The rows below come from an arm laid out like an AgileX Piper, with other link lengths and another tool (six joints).
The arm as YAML. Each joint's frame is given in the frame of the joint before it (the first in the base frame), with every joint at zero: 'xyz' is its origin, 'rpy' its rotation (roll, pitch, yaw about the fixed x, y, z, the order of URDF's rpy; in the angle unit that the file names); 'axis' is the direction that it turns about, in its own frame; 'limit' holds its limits. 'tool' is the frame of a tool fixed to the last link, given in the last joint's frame.
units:
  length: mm
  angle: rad
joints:
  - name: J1
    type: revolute
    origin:
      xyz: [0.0, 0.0, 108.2]
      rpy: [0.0, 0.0, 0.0]
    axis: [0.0, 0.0, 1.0]
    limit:
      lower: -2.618
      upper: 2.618
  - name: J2
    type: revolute
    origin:
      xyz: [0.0, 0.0, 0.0]
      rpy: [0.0, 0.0, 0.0]
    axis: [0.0, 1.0, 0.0]
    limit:
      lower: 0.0
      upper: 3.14
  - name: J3
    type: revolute
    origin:
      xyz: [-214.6, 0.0, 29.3]
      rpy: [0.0, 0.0, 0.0]
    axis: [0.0, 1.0, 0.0]
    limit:
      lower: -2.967
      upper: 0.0
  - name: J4
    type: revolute
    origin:
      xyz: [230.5, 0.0, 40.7]
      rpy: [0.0, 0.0, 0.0]
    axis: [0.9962, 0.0, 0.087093]
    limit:
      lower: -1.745
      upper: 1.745
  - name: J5
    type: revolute
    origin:
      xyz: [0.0, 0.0, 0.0]
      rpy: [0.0, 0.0, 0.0]
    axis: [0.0, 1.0, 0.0]
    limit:
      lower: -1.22
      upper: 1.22
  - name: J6
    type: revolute
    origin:
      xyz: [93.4, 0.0, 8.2]
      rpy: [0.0, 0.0, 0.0]
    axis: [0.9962, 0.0, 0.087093]
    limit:
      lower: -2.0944
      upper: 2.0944
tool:
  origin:
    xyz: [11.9, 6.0, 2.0]
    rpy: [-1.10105, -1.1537, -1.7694]
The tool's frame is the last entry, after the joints.
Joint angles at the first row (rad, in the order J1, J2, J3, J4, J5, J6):
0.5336, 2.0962, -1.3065, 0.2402, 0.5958, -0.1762
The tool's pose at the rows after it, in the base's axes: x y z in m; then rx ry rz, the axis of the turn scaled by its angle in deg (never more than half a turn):
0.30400, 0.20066, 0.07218, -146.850, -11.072, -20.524
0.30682, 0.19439, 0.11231, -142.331, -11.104, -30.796
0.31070, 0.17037, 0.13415, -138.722, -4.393, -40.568
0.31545, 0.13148, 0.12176, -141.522, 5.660, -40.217
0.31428, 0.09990, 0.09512, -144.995, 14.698, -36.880
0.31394, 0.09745, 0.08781, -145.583, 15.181, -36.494
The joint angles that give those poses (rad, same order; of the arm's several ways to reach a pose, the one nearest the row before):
0.5290, 2.0316, -1.3214, 0.2458, 0.5711, -0.1724
0.5151, 1.8988, -1.2800, 0.2355, 0.5134, -0.1647
0.4590, 1.7873, -1.1921, 0.2207, 0.4103, -0.1117
0.3522, 1.7700, -1.1251, 0.2095, 0.4101, -0.0762
0.2653, 1.8017, -1.0622, 0.1998, 0.4015, -0.0496
0.2596, 1.8185, -1.0517, 0.1977, 0.3842, -0.0512

